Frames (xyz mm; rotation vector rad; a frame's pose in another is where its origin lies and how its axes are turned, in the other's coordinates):
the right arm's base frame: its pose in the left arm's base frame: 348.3 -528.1 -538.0 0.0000 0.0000 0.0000
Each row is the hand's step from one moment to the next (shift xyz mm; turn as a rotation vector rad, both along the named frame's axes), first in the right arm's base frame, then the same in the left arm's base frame.
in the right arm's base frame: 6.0 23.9 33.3 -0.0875 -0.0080 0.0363
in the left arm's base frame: 6.0 23.9 33.3 -0.0875 -0.0080 0.0363
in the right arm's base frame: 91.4 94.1 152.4 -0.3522 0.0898 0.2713
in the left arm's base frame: 91.4 94.1 152.4 -0.3522 0.0898 0.2713
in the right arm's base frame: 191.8 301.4 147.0 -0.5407 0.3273 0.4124
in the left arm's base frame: 191.8 301.4 147.0 -0.5407 0.3273 0.4124
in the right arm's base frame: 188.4 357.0 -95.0 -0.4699 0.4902 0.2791
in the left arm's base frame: 188.4 357.0 -95.0 -0.4699 0.4902 0.2791
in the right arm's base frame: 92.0 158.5 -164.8 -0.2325 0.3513 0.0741
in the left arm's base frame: 92.0 158.5 -164.8 -0.2325 0.3513 0.0741
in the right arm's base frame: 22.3 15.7 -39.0 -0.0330 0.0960 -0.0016
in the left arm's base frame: 22.3 15.7 -39.0 -0.0330 0.0960 -0.0016
